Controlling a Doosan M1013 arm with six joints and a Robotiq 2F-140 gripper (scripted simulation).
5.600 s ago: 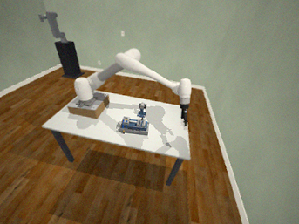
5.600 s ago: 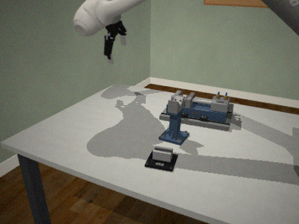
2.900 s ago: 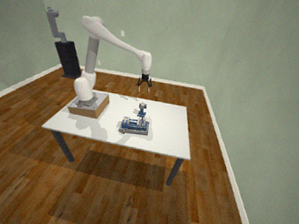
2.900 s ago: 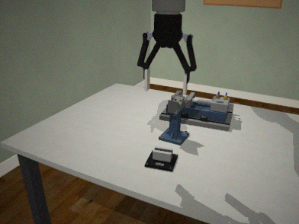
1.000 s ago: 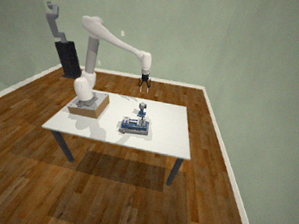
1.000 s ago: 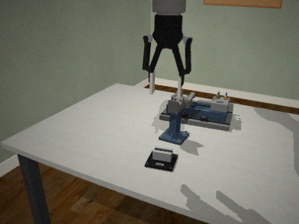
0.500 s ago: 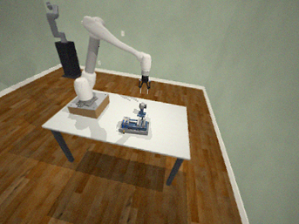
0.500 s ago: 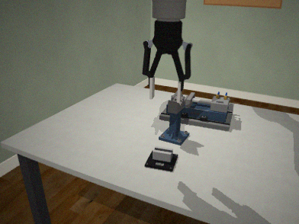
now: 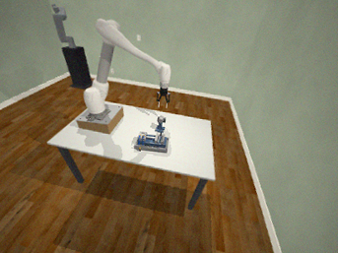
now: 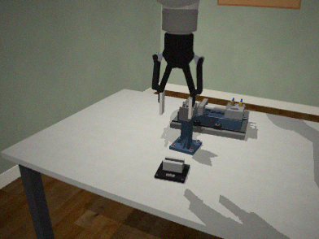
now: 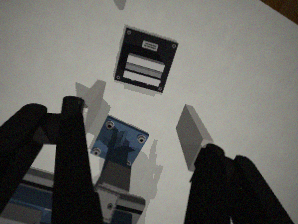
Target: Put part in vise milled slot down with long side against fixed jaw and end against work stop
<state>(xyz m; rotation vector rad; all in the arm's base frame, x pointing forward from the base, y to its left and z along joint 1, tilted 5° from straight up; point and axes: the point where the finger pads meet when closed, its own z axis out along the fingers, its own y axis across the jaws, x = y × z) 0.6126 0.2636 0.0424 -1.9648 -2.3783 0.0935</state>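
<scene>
My hand is 180 mm above the part. Also, from my hand: black infeed plate (210 mm below, 10 mm to the left); then blue foot (210 mm below, 160 mm to the right, 30 mm ahead); then blue v-block stand (160 mm to the right, 160 mm below, 30 mm ahead).
</scene>
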